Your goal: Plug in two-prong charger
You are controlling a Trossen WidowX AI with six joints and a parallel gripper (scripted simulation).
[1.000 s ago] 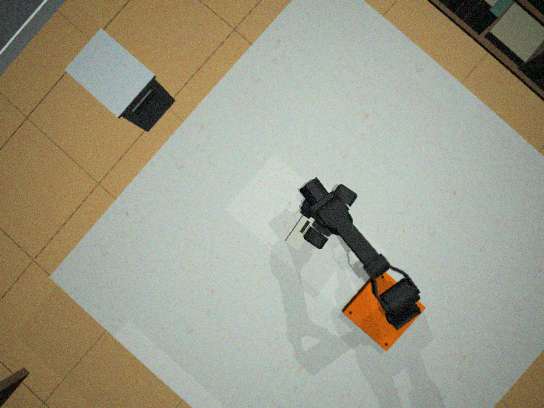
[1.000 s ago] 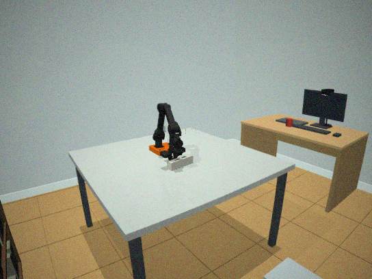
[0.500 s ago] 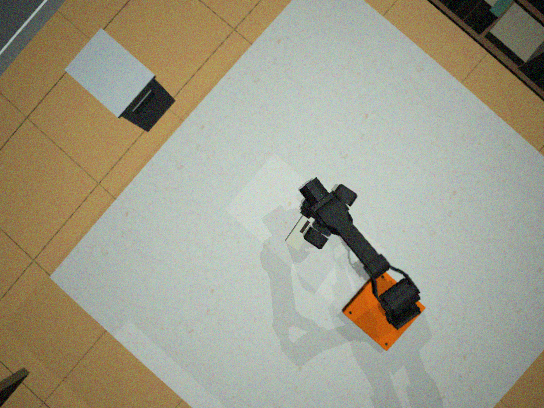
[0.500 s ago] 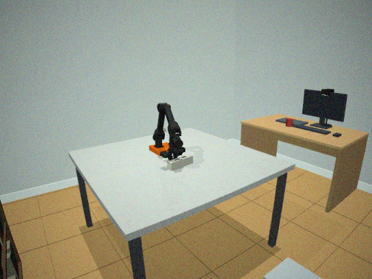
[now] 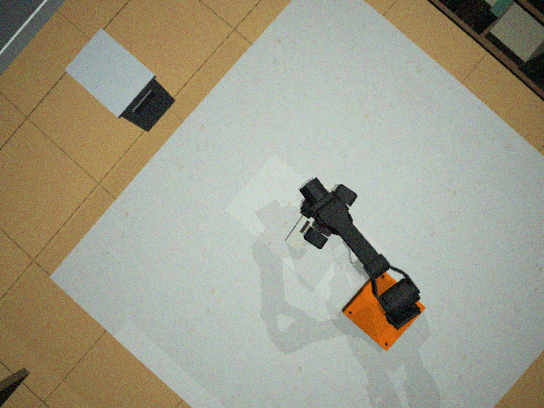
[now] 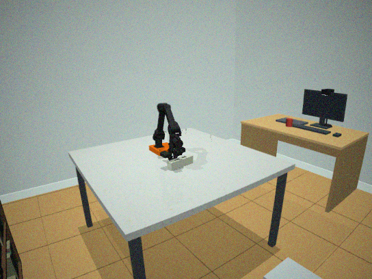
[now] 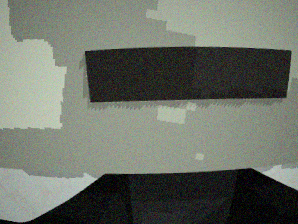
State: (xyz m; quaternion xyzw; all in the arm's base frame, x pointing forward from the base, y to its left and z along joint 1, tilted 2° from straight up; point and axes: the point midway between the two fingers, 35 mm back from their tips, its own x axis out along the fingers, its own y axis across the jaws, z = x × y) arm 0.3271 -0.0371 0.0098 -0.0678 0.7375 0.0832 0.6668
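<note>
The black two-prong charger is 2 cm ahead of my gripper tip and 1 cm above it.
</note>
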